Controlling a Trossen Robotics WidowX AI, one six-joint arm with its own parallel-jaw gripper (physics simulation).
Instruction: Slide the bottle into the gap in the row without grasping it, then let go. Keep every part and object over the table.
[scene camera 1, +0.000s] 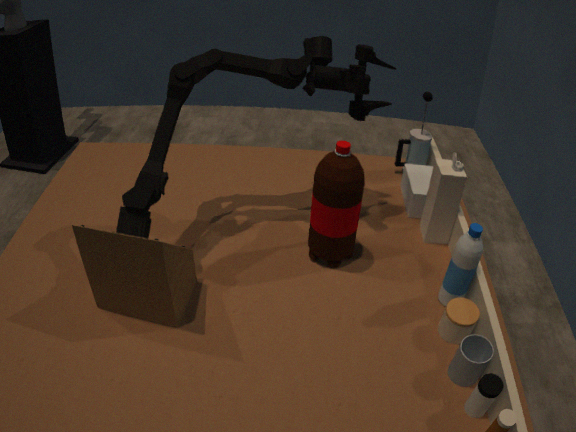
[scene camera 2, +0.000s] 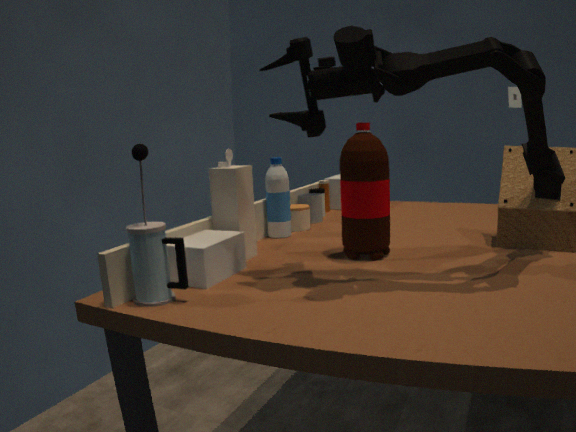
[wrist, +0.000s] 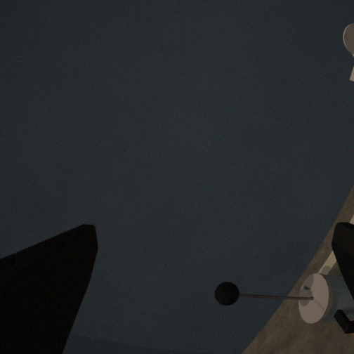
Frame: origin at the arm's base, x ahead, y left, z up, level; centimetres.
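Where they show: gripper, between the fingertips: (scene camera 1: 393, 86) (scene camera 2: 264, 92); arm's base, origin of its link: (scene camera 1: 130, 237) (scene camera 2: 548, 188).
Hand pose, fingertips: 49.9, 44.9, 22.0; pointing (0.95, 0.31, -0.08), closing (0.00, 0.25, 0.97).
Observation:
Things, the pixels of their centre, and the offset from my fingertips, as dx, dy, dz.
- large brown bottle, middle of its body: (scene camera 1: 336, 202) (scene camera 2: 365, 190) -9.8, -22.6, -21.4
- tall white carton, middle of its body: (scene camera 2: 233, 204) (scene camera 1: 444, 195) +17.0, -8.9, -23.7
- small bottle with a blue label, middle of its body: (scene camera 1: 463, 265) (scene camera 2: 277, 197) +20.8, -32.4, -25.6
- glass press, middle of its body: (scene camera 2: 153, 223) (scene camera 1: 417, 133) +10.4, +21.2, -22.2
- low white box, middle of its body: (scene camera 2: 206, 257) (scene camera 1: 422, 190) +13.3, +5.3, -32.4
- orange-lidded jar, middle of its body: (scene camera 1: 458, 320) (scene camera 2: 296, 217) +21.5, -42.3, -33.0
- grey cup, middle of its body: (scene camera 1: 470, 361) (scene camera 2: 310, 208) +23.5, -53.9, -32.2
A large brown bottle (scene camera 1: 336, 215) (scene camera 2: 365, 197) with a red label and red cap stands upright on the table, apart from the row. My gripper (scene camera 1: 393, 86) (scene camera 2: 265, 93) (wrist: 220, 238) is open and empty, roughly level, higher than the bottle's cap and not touching it. The row stands along a pale back board (scene camera 1: 492, 310) (scene camera 2: 115, 275). In it are a tall white carton (scene camera 1: 443, 205) (scene camera 2: 232, 207) and a small bottle with a blue label (scene camera 1: 460, 270) (scene camera 2: 278, 205); a stretch of board shows between these two. The brown bottle does not show in the wrist view.
The row also holds a glass press (scene camera 1: 419, 147) (scene camera 2: 149, 265) (wrist: 315, 298) with a raised black knob, a low white box (scene camera 1: 416, 192) (scene camera 2: 215, 257), an orange-lidded jar (scene camera 1: 459, 320) (scene camera 2: 300, 218) and a grey cup (scene camera 1: 470, 361). A wooden block (scene camera 1: 140, 280) (scene camera 2: 535, 227) stands near the arm's base.

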